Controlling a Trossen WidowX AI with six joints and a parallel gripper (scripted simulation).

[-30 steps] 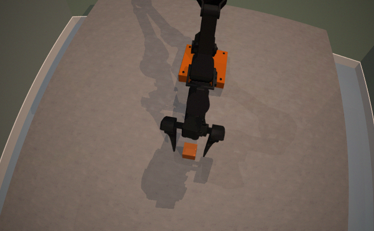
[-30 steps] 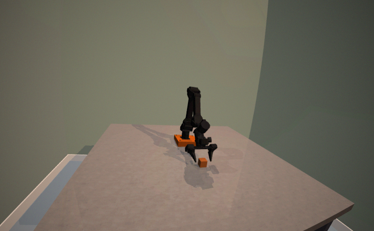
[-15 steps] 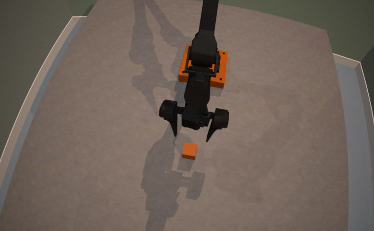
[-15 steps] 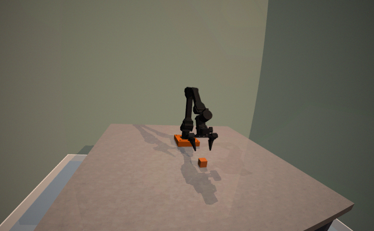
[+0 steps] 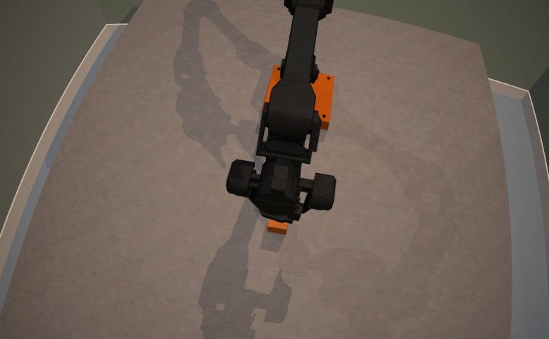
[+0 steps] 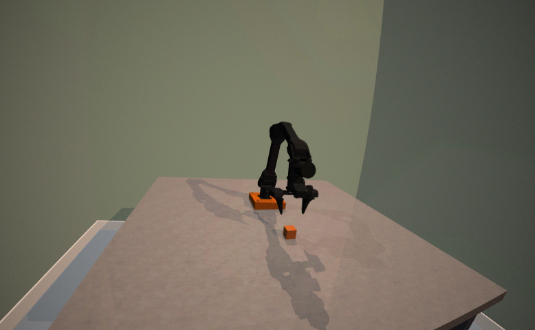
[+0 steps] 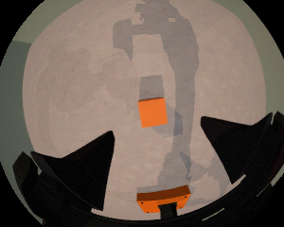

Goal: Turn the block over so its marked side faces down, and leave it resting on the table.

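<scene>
My gripper tip is 80 mm above the orange block and 10 mm past it.
</scene>
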